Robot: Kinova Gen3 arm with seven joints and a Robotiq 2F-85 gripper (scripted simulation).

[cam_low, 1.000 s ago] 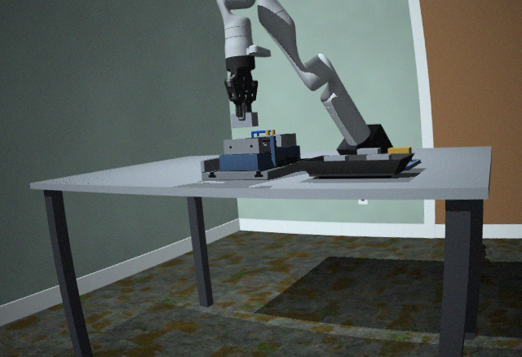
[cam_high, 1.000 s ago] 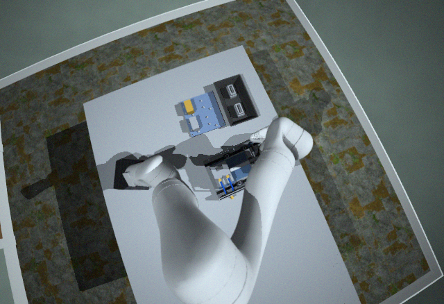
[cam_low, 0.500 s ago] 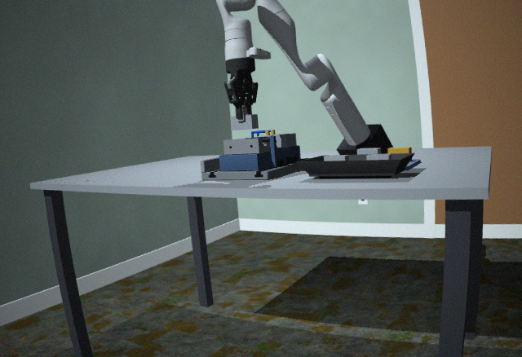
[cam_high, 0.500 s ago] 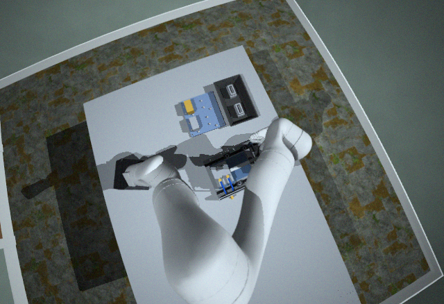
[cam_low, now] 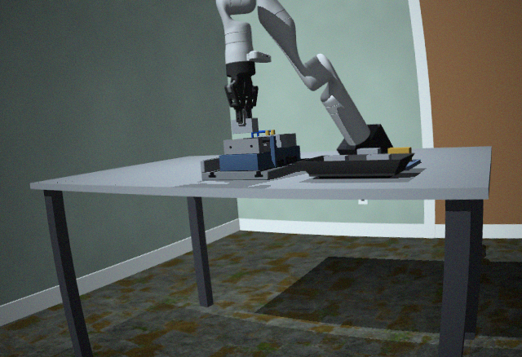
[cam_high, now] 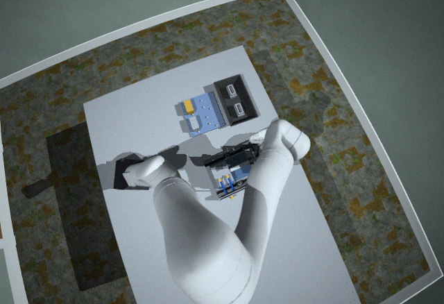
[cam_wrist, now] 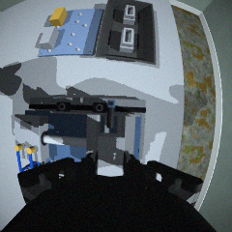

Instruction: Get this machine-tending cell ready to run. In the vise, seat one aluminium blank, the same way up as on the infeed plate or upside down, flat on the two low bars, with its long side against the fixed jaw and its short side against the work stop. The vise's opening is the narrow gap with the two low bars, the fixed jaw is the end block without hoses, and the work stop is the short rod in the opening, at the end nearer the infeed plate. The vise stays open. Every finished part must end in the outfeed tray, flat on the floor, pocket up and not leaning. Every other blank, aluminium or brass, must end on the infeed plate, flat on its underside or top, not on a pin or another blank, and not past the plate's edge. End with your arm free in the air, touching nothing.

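Now: the vise 11 cm below my hand, 7 cm behind it and 2 cm to the left of it. The rest, counted from my hand: brass blank (39 cm to the left, 12 cm below, 9 cm behind).
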